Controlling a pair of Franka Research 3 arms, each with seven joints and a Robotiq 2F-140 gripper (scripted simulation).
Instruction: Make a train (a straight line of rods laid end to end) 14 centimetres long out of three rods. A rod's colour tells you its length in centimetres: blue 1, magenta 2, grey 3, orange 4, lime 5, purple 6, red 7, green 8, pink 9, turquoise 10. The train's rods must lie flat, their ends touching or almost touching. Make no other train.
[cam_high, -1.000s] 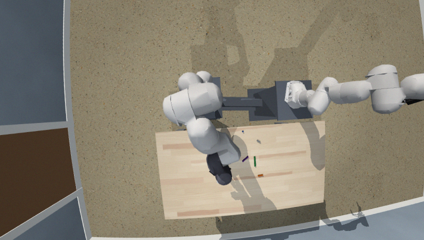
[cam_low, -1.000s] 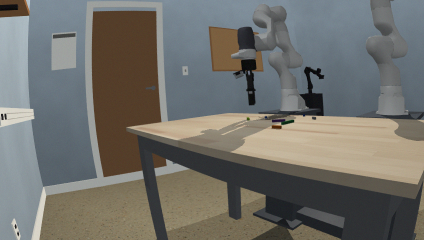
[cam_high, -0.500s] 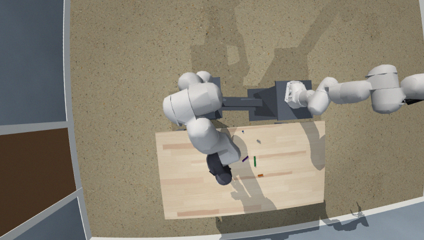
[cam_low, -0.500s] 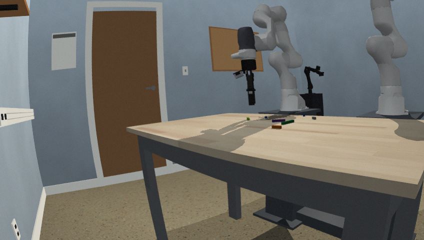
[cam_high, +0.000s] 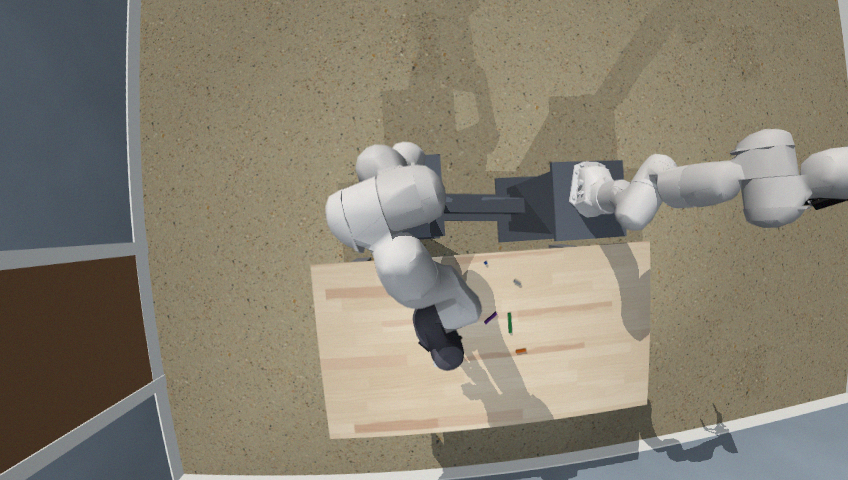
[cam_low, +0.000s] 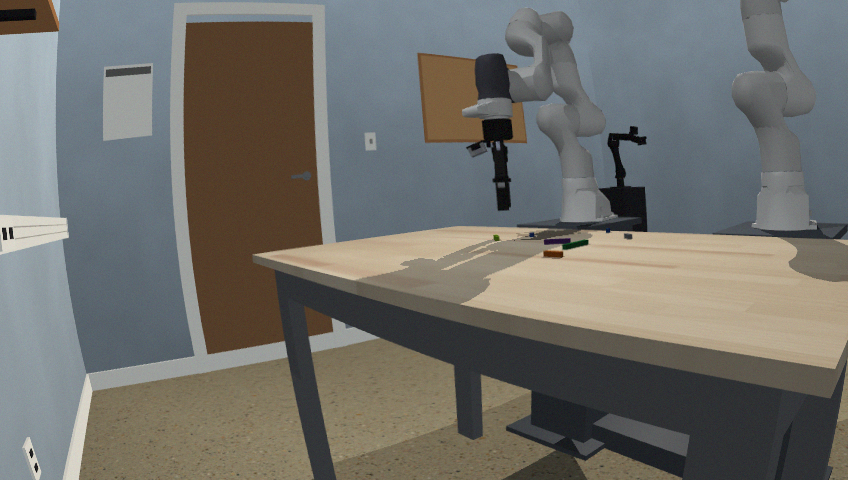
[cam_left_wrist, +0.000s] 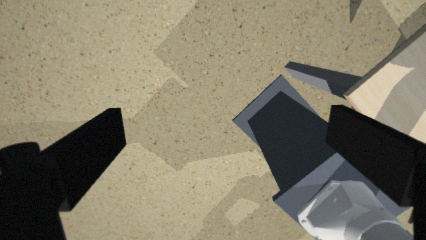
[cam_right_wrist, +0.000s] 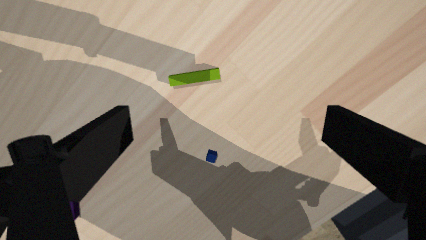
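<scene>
The green rod lies 29 cm to the left of my right hand, 8 cm below it and 5 cm ahead of it. Also, from my right hand: grey rod 32 cm to the left, 11 cm behind, 8 cm below; lime rod 8 cm below, 4 cm ahead, 1 cm to the left; purple rod 22 cm to the left, 8 cm below, 3 cm ahead.
</scene>
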